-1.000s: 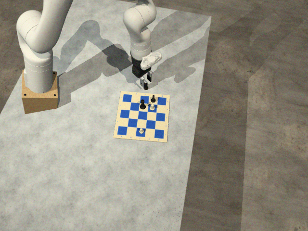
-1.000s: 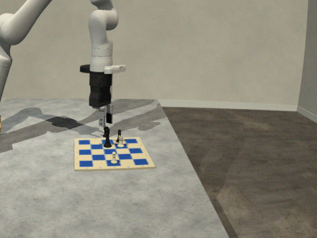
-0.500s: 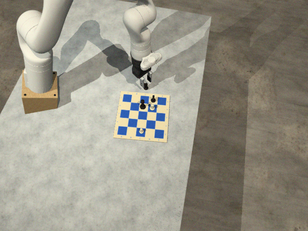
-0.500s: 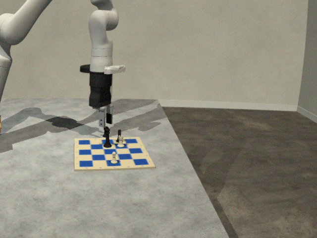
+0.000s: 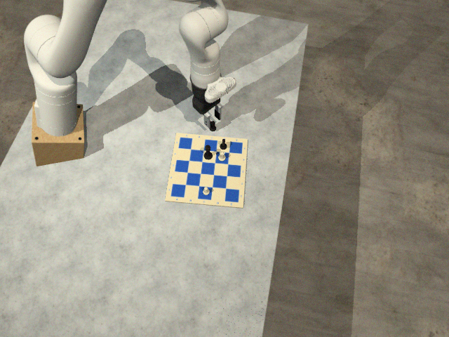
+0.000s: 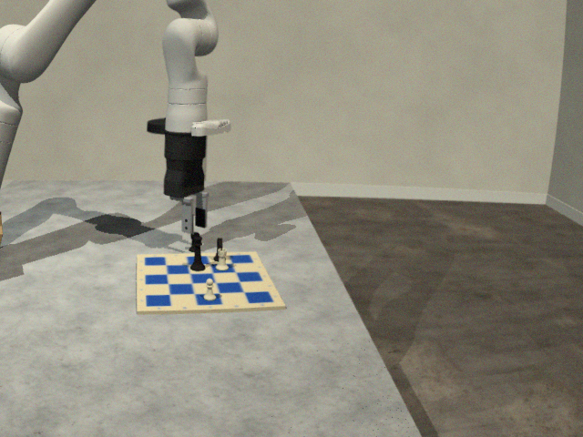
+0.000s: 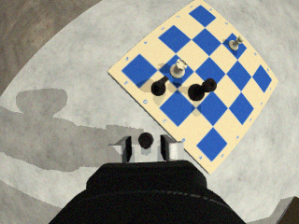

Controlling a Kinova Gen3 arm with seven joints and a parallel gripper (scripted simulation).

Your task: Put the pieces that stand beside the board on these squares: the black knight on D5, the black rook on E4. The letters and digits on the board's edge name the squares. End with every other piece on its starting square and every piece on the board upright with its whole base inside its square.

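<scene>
Now: the black rook 4 cm below my hand. From my hand the other things lie so: white pawn: 1 cm ahead, 21 cm to the right, 4 cm below; then cream chessboard: 14 cm to the right, 6 cm below; then white rook: 4 cm ahead, 10 cm to the right, 4 cm below.
</scene>
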